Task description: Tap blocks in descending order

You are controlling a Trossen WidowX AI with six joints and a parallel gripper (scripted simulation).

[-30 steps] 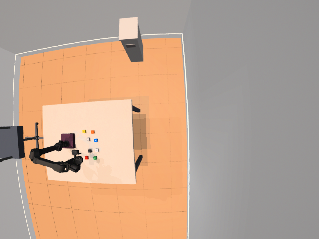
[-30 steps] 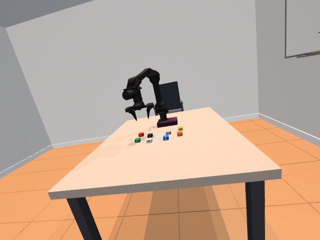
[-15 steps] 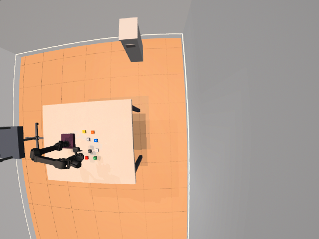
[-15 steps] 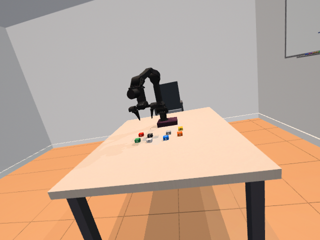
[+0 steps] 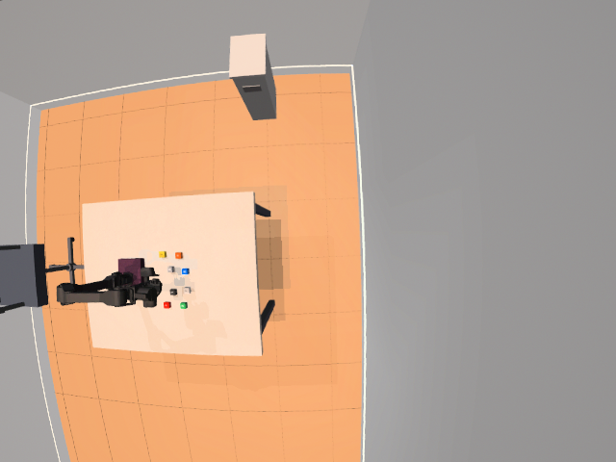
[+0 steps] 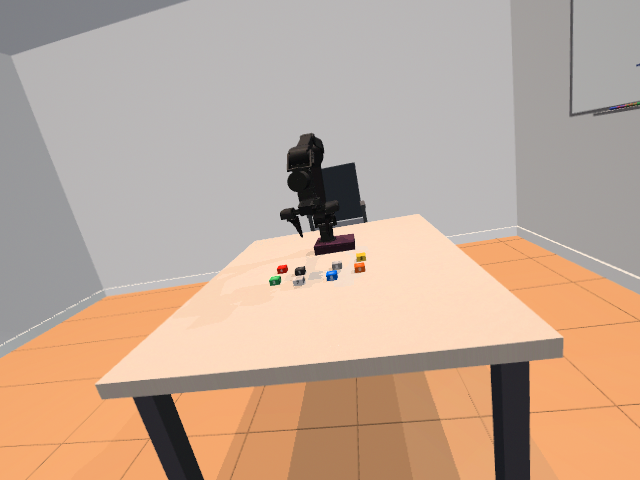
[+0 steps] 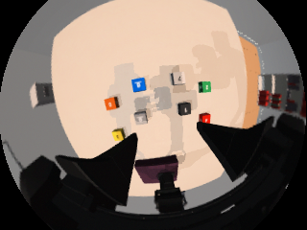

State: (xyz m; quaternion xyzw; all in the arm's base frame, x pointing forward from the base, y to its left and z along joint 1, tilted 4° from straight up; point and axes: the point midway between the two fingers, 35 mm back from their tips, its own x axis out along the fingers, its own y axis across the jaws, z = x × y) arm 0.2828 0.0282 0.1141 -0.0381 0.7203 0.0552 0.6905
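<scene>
My gripper tip is now 20 mm past the grey block, 50 mm to the right of it and 120 mm above it. Also, from my gripper tip: white block: 90 mm ahead, 50 mm to the right, 120 mm below; black block: 80 mm to the right, 120 mm below; blue block: 70 mm ahead, 50 mm to the left, 120 mm below.
</scene>
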